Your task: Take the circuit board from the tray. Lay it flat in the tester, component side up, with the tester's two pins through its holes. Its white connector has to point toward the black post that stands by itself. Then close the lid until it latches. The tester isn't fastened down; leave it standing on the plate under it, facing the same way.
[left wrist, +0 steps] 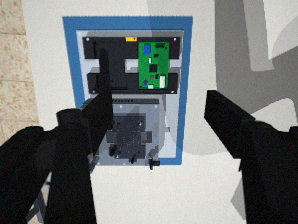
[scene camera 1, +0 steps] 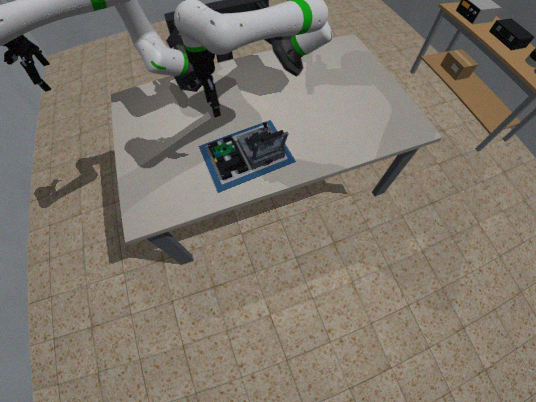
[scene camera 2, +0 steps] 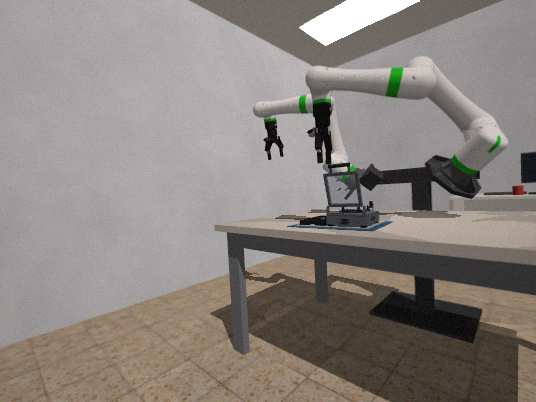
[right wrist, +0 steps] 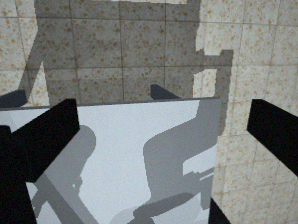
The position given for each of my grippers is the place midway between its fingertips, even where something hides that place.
In view: my left gripper (left wrist: 158, 104), my right gripper (scene camera 1: 47, 77), a grey tester (scene camera 2: 363, 217) and a green circuit board (left wrist: 153, 58).
The grey tester shows as well in scene camera 1 (scene camera 1: 247, 147). My right gripper is seen too in the right wrist view (right wrist: 163, 114). The right wrist view does not show the grey tester: it is out of frame. The right wrist view does not show the green circuit board: it is out of frame.
